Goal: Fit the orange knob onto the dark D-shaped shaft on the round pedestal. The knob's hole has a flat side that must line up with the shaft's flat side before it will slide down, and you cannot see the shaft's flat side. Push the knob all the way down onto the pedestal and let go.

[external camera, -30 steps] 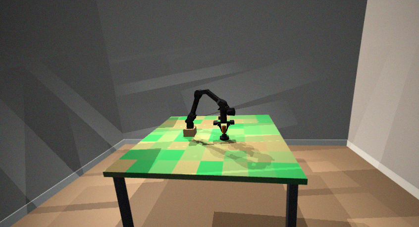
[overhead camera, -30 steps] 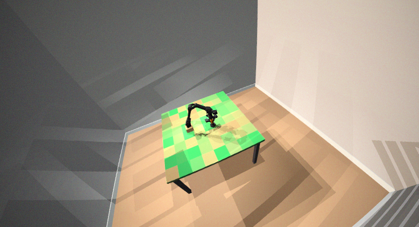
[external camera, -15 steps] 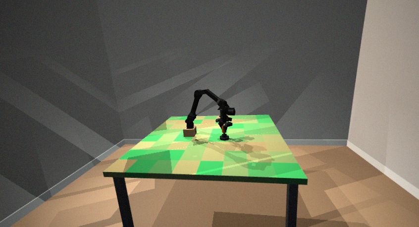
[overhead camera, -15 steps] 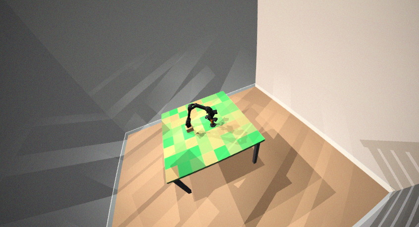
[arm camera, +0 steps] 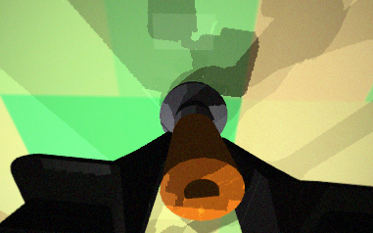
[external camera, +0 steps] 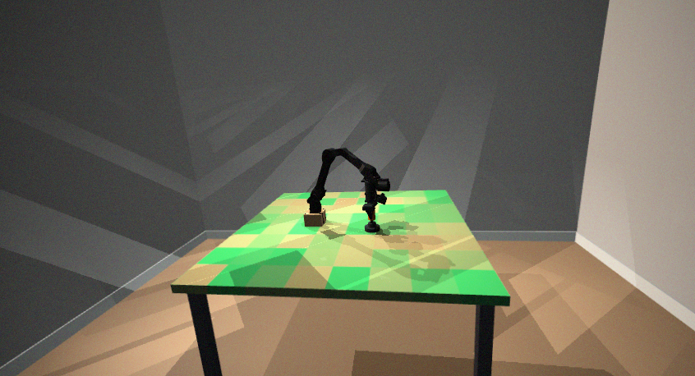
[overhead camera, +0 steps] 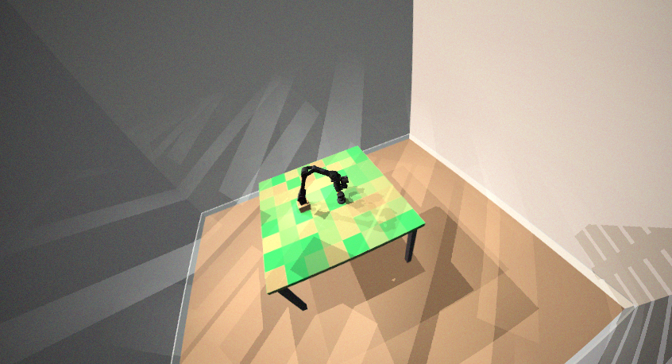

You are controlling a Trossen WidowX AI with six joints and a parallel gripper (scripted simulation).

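Now: the orange knob 2 cm above my gripper tip. Also, from my gripper tip: round pedestal 4 cm below.
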